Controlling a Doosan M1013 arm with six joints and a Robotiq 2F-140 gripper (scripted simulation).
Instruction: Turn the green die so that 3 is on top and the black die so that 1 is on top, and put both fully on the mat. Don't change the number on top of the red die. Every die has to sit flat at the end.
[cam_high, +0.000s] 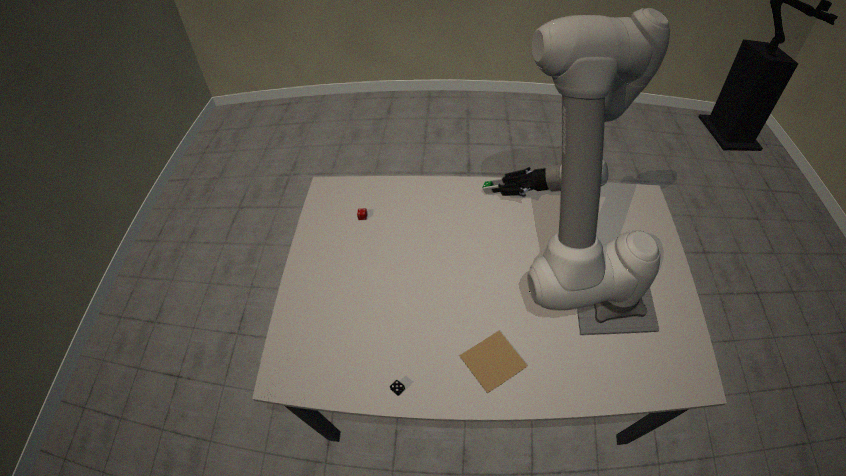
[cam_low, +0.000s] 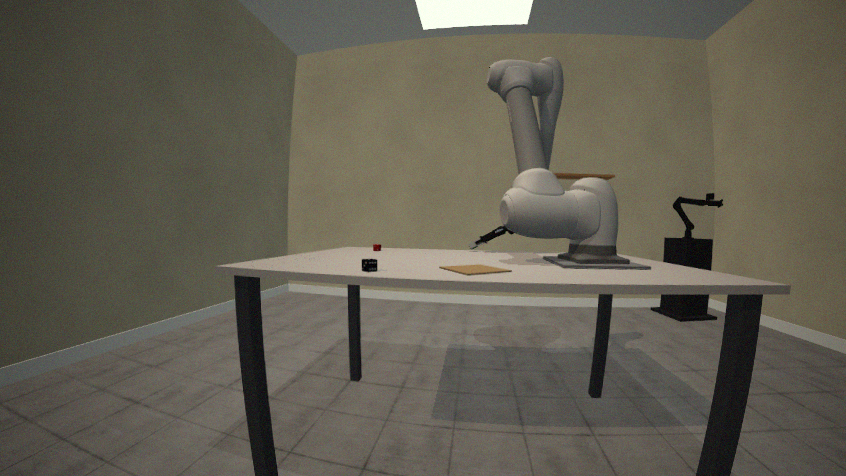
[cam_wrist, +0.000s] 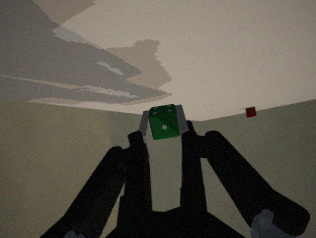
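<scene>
Right now the green die is 2 cm ahead of my hand, 1 cm to the right of it and 1 cm below it. From my hand the other things lie so: red die 47 cm ahead, 7 cm to the left, 3 cm below; then black die 35 cm ahead, 70 cm to the left, 3 cm below; then tan mat 8 cm ahead, 64 cm to the left, 4 cm below.
</scene>
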